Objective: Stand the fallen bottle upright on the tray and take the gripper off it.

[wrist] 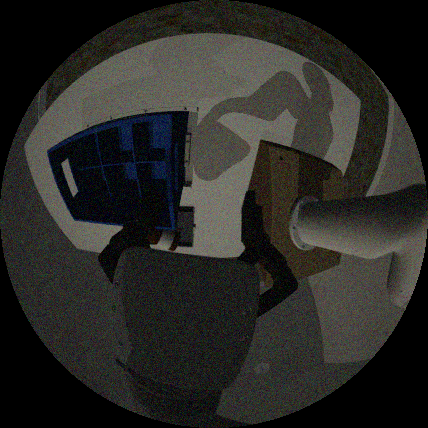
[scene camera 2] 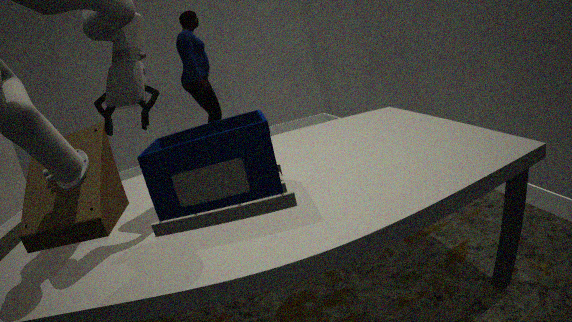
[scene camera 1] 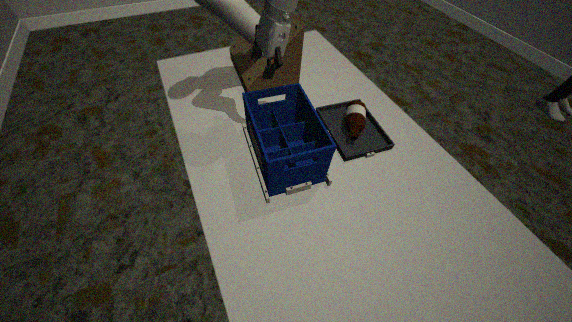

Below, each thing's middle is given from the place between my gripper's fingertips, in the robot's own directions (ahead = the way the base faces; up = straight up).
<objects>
The pale rail [scene camera 2: 266, 205] is 210 mm below my hand, 160 mm ahead of it and 100 mm to the right of it.
</objects>
